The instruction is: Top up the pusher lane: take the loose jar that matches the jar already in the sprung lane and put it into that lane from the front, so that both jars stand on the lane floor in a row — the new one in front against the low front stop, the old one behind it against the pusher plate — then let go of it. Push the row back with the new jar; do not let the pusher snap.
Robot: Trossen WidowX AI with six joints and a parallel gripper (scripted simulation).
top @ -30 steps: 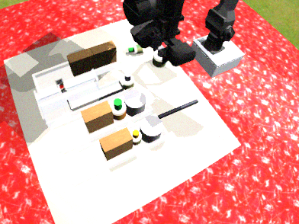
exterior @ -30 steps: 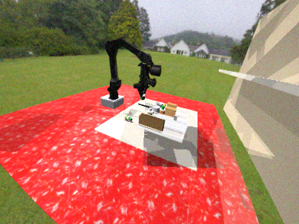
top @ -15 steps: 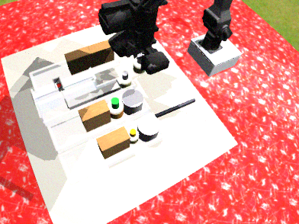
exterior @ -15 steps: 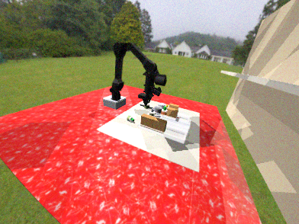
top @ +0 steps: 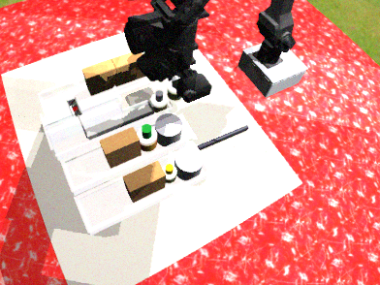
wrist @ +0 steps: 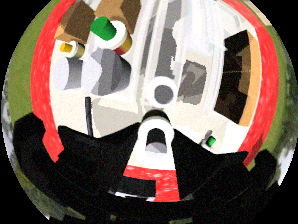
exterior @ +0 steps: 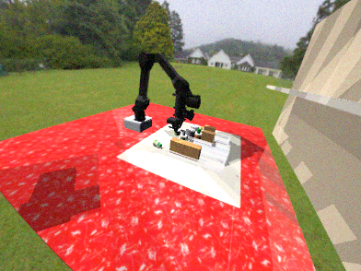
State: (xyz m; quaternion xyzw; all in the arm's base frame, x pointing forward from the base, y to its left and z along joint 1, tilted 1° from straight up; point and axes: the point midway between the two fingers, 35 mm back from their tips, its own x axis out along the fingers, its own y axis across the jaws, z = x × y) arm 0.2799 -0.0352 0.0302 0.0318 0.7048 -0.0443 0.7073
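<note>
My gripper tip is 19 cm short of the sprung lane, 4 cm to the left of it and 4 cm above it. Round my gripper tip: red mark (22 cm ahead, 6 cm to the right, 1 cm above); then dark rod (15 cm to the left, 5 cm below, 4 cm behind).
</note>
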